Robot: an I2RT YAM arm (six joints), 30 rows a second.
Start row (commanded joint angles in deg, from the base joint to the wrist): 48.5 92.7 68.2 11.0 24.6 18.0
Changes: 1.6 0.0 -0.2 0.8 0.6 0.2; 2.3 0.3 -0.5 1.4 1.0 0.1; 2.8 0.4 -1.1 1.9 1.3 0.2; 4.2 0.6 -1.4 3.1 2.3 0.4; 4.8 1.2 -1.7 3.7 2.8 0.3; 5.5 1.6 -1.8 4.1 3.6 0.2; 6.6 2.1 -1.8 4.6 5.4 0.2; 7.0 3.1 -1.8 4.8 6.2 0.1; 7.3 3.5 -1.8 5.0 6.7 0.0; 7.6 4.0 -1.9 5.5 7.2 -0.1; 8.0 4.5 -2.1 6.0 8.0 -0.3; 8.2 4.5 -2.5 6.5 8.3 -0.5
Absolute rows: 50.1 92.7 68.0 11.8 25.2 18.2; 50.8 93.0 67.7 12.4 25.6 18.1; 51.3 93.1 67.1 12.9 25.9 18.2; 52.7 93.3 66.8 14.1 26.9 18.4; 53.3 93.9 66.5 14.7 27.4 18.3; 54.0 94.3 66.4 15.1 28.2 18.2; 55.1 94.8 66.4 15.6 30.0 18.2; 55.5 95.8 66.4 15.8 30.8 18.1; 55.8 96.2 66.4 16.0 31.3 18.0; 56.1 96.7 66.3 16.5 31.8 17.9; 56.5 97.2 66.1 17.0 32.6 17.7; 56.7 97.2 65.7 17.5 32.9 17.5
